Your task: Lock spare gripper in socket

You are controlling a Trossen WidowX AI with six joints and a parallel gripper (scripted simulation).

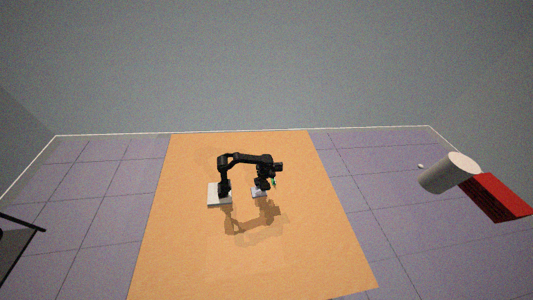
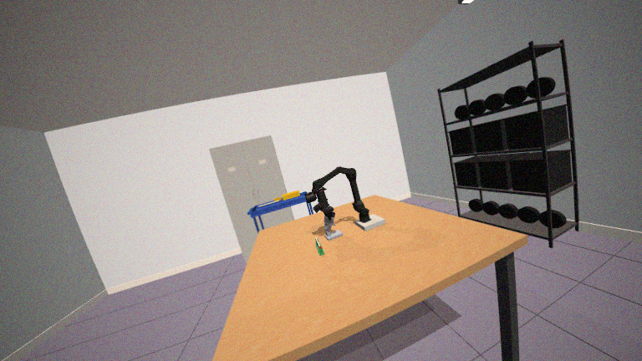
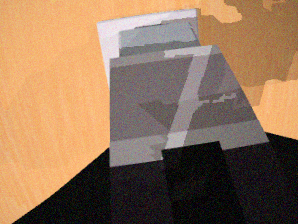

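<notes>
The spare gripper is right at my gripper tip. Also, from my gripper tip: grey mount: 70 mm below, 10 mm ahead; then green strip: 140 mm ahead, 100 mm to the left, 100 mm below.
</notes>
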